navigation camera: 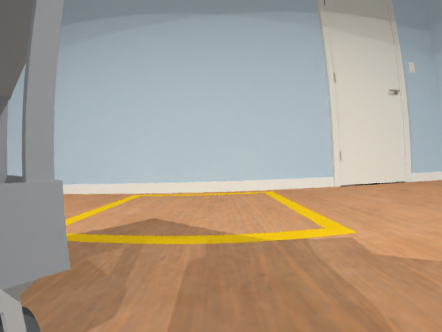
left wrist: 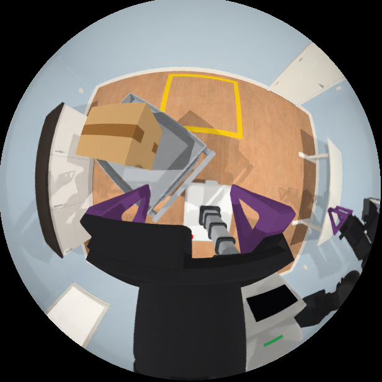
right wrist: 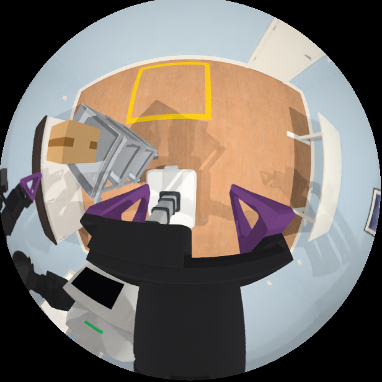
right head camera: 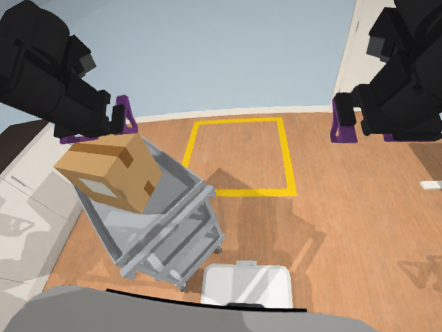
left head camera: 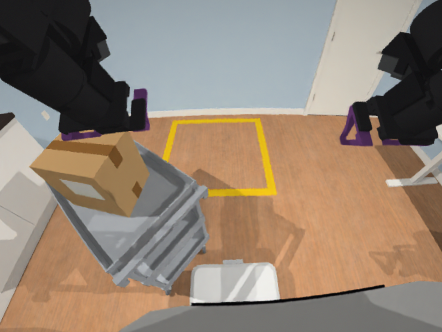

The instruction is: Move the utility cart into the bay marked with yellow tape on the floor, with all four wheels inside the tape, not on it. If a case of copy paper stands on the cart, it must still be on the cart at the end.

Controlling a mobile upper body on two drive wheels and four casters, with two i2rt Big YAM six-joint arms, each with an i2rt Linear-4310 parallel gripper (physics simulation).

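Places are measured from the left arm's base along level axes (x ahead, y left, z up), in centimetres.
Where they show: left gripper, fingertip midpoint: (right head camera: pixel 116 133) (left head camera: pixel 124 130); right gripper, fingertip midpoint: (right head camera: pixel 358 138) (left head camera: pixel 362 141).
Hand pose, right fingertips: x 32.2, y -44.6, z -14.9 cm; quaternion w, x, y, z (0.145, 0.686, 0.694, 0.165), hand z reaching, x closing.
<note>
After its pixels a point has its place.
The grey utility cart (left head camera: pixel 115 232) @(y 25.9, x 33.0, z -61.6 cm) (right head camera: pixel 175 186) @(y 8.5, x 54.5, z -61.6 cm) (left wrist: pixel 175 145) (navigation camera: pixel 30 225) @(y -4.9, x 50.5, z -122.9 cm) stands angled, left and in front of the bay marked with yellow tape (left head camera: pixel 267 160) @(y -64.9, x 136.8, z -141.0 cm) (right head camera: pixel 288 155) @(y -66.0, x 143.4, z -140.9 cm) (right wrist: pixel 170 118) (navigation camera: pixel 200 240) @(y -16.7, x 98.6, z -140.9 cm). Its top tray hides part of the tape's left side. A closed cardboard case (left head camera: pixel 92 172) @(y 22.7, x 41.9, z -33.8 cm) (right head camera: pixel 110 172) @(y 20.9, x 42.6, z -35.1 cm) (left wrist: pixel 117 135) (right wrist: pixel 75 142) sits on the top tray. One cart wheel shows at the lower left of the navigation view; the others are mostly hidden. My left gripper (left head camera: pixel 111 125) @(y 0.3, x 35.3, z -13.2 cm) (left wrist: pixel 189 188) is open and appears above the case's far edge in the head views. My right gripper (left head camera: pixel 382 135) (right wrist: pixel 189 188) is open, right of the bay.
My white base (left head camera: pixel 235 287) @(y -23.1, x 18.1, z -115.0 cm) (right head camera: pixel 247 285) @(y -23.4, x 20.1, z -115.0 cm) is close to the cart's near end. White cabinets (left head camera: pixel 20 200) @(y 148.0, x 68.5, z -101.0 cm) (left wrist: pixel 70 175) stand left of the cart. A blue wall with a white door (navigation camera: pixel 370 100) @(y -175.6, x 217.2, z -59.0 cm) is behind the bay. A white table (right wrist: pixel 327 175) stands at the right.
</note>
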